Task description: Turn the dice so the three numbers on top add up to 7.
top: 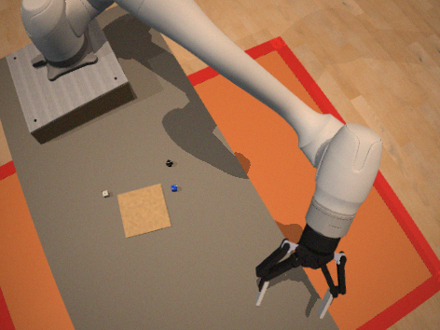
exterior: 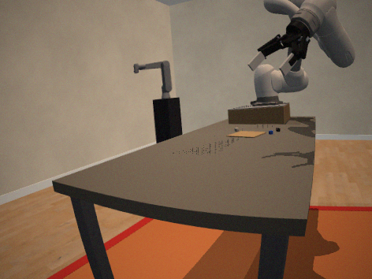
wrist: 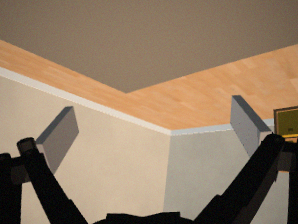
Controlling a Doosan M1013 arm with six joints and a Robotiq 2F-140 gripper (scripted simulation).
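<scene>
Right now the white die is 510 mm behind my hand, 340 mm to the right of it and 260 mm below it. Also, from my hand: black die 530 mm behind, 260 mm below, 120 mm to the right; then tan mat 420 mm behind, 260 mm below, 250 mm to the right; then blue die 450 mm behind, 260 mm below, 140 mm to the right.
</scene>
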